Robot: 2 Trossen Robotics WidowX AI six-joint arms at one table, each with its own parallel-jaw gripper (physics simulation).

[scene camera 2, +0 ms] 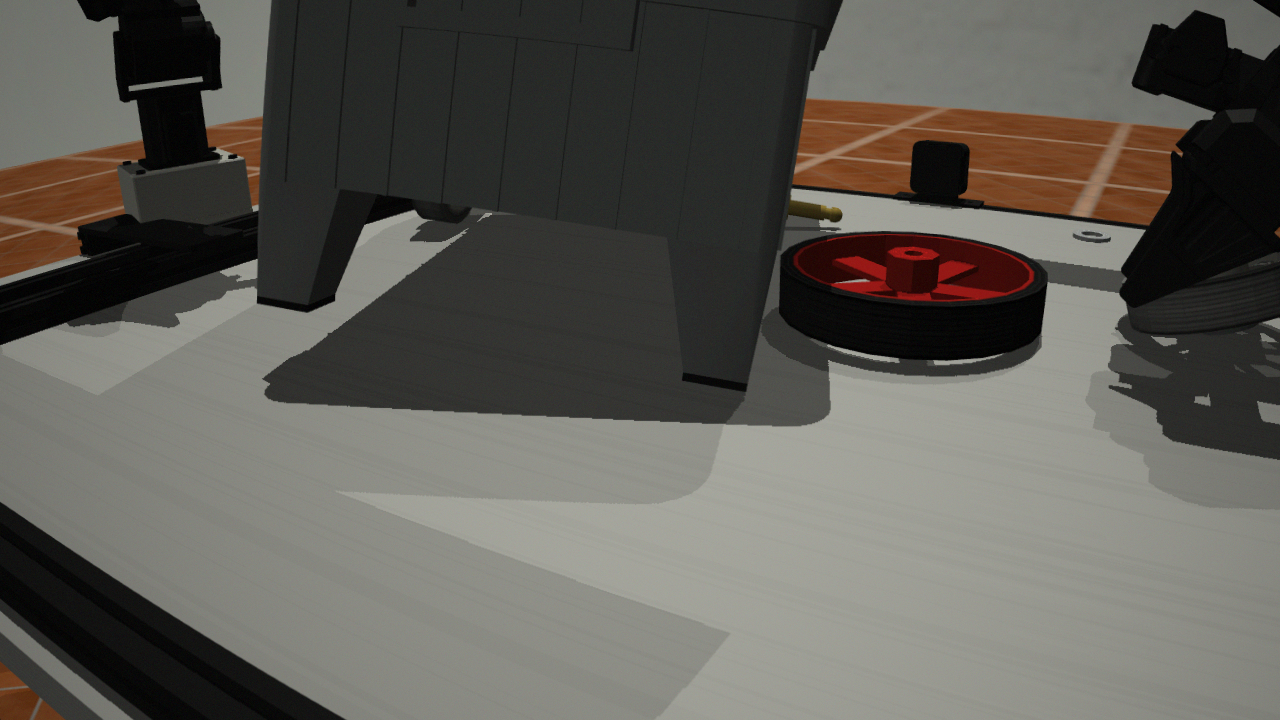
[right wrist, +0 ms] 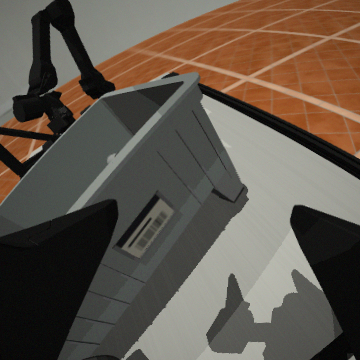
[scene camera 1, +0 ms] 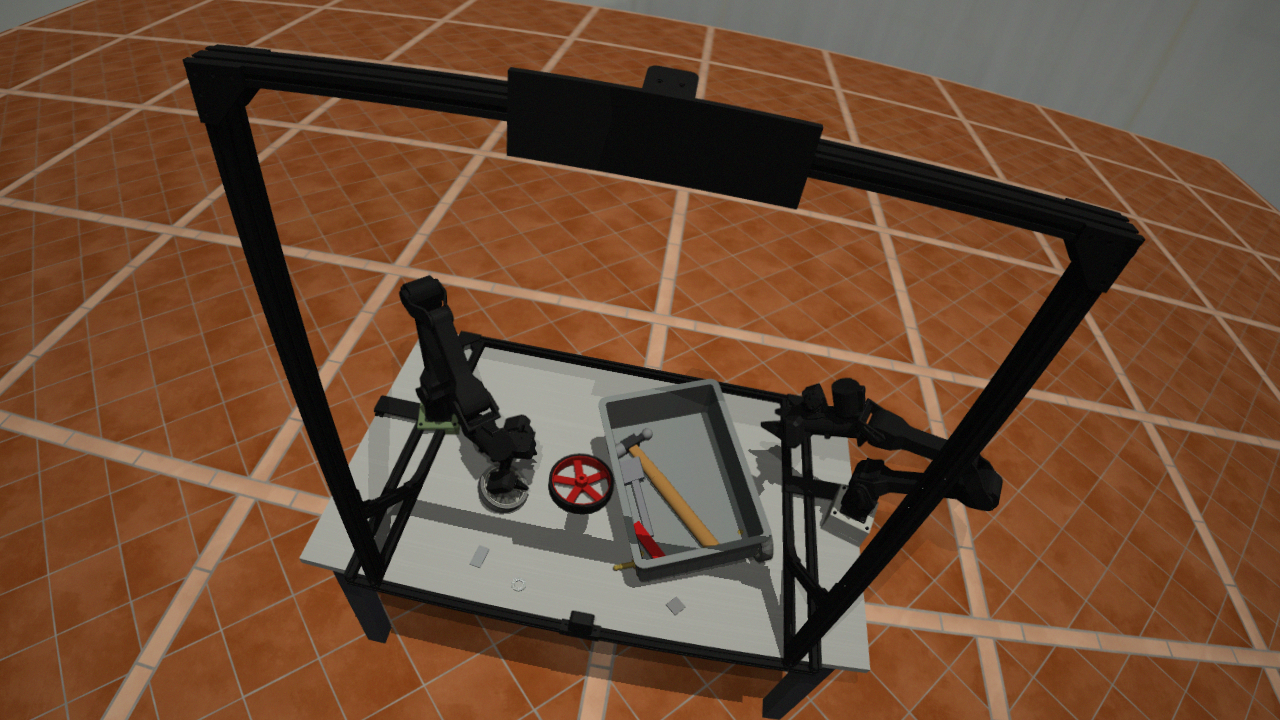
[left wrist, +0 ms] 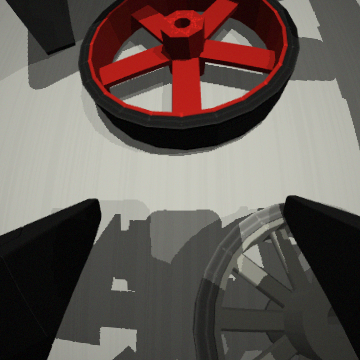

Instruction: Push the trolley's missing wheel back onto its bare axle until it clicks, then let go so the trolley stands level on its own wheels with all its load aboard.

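Places are measured from the left arm's base along level axes (x ahead, y left, z up), in centimetres.
Where they show: left gripper, fingertip midpoint: [scene camera 2: 1125, 288] [scene camera 1: 531, 471] [left wrist: 193, 206]; right gripper, fingertip midpoint: [right wrist: 205, 210] [scene camera 1: 768, 417]; left arm's base, link origin: [scene camera 1: 439, 411]; right arm's base, link origin: [scene camera 2: 178, 161] [scene camera 1: 855, 508].
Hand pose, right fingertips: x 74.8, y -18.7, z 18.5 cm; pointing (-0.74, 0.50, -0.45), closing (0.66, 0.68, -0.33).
Each offset is from my right fingertips to the centre of the thing. "*": to the spot under its first point.
The grey trolley @(* dx -22.9, dy +8.7, dz -0.8 cm) [scene camera 1: 662, 392] [scene camera 2: 501, 116] [right wrist: 150, 170] carries a hammer @(dx -21.6, dy -9.1, dz -13.5 cm) [scene camera 1: 675, 501] and a red-handled tool @(dx -27.8, dy -21.9, dz -16.1 cm) [scene camera 1: 648, 540]. A bare brass axle @(* dx -33.5, dy -24.1, dz -19.4 cm) [scene camera 1: 623, 565] [scene camera 2: 814, 211] sticks out at its lower left in scene camera 1; a fitted wheel @(dx -3.0, dy -21.1, dz -15.6 cm) [scene camera 1: 763, 548] [scene camera 2: 443, 212] is opposite. A red-spoked wheel @(dx -41.0, dy -2.7, dz -19.3 cm) [scene camera 1: 580, 480] [scene camera 2: 913, 268] [left wrist: 186, 95] lies flat beside the trolley. A grey spoked wheel @(* dx -55.8, dy +0.4, dz -18.4 cm) [scene camera 2: 1190, 308] [left wrist: 206, 310] looks slightly tilted. My left gripper [scene camera 1: 510, 483] [left wrist: 193, 206] is open low over it; one finger partly hides it. My right gripper [scene camera 1: 769, 420] [right wrist: 205, 210] is open and empty, near the trolley's right side.
Two small grey plates @(dx -63.8, dy -19.7, dz -21.2 cm) [scene camera 1: 479, 556] @(dx -23.3, dy -33.3, dz -21.2 cm) [scene camera 1: 675, 606] and a small ring @(dx -55.6, dy -26.5, dz -21.2 cm) [scene camera 1: 518, 584] [scene camera 2: 1091, 235] lie toward the front edge. A black block @(* dx -43.8, dy -37.2, dz -15.9 cm) [scene camera 1: 580, 620] [scene camera 2: 938, 168] sits on that edge. A tall black frame [scene camera 1: 362, 85] spans the table.
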